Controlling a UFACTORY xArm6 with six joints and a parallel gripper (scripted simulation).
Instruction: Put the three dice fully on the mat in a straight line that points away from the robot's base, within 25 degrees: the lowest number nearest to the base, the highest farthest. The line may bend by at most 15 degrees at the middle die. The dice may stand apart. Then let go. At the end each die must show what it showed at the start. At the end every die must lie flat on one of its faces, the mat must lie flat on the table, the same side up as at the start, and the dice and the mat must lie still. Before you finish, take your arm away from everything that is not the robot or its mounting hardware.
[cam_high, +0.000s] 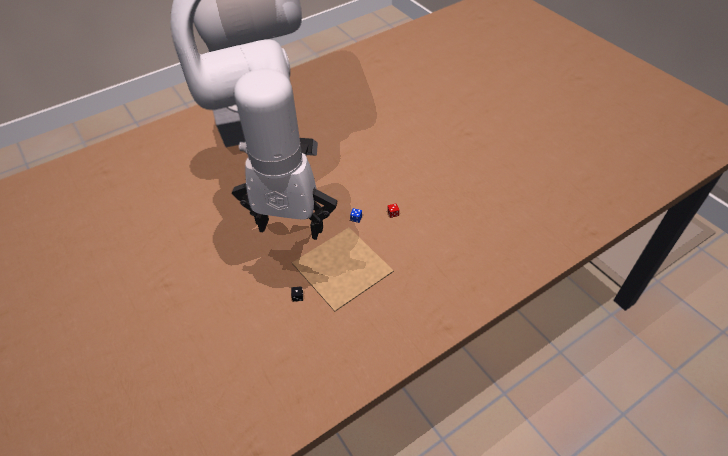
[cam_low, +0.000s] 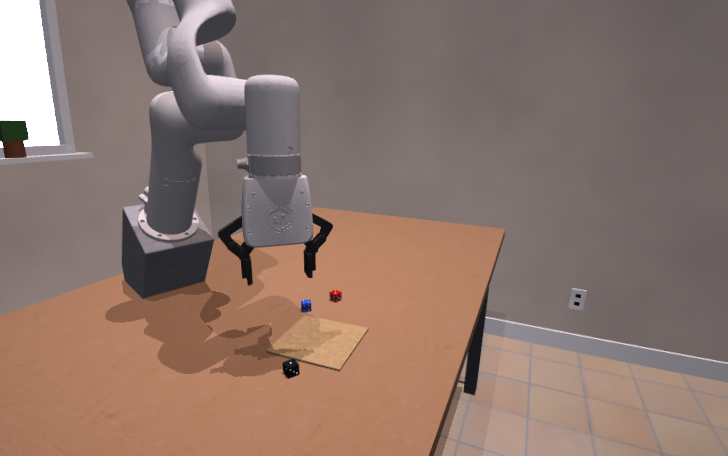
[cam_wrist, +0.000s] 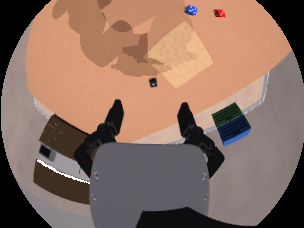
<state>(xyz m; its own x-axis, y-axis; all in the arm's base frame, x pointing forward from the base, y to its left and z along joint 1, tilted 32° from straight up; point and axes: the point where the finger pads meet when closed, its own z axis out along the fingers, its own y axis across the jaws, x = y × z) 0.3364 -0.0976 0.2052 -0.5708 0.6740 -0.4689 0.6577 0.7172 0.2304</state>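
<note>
The black die lies 150 mm below my hand, 30 mm ahead of it and 20 mm to the right of it. Round my hand: red die: 240 mm to the left, 150 mm below, 20 mm behind; then tan mat: 160 mm below, 80 mm to the left, 30 mm ahead; then blue die: 180 mm to the left, 150 mm below, 60 mm behind.
</note>
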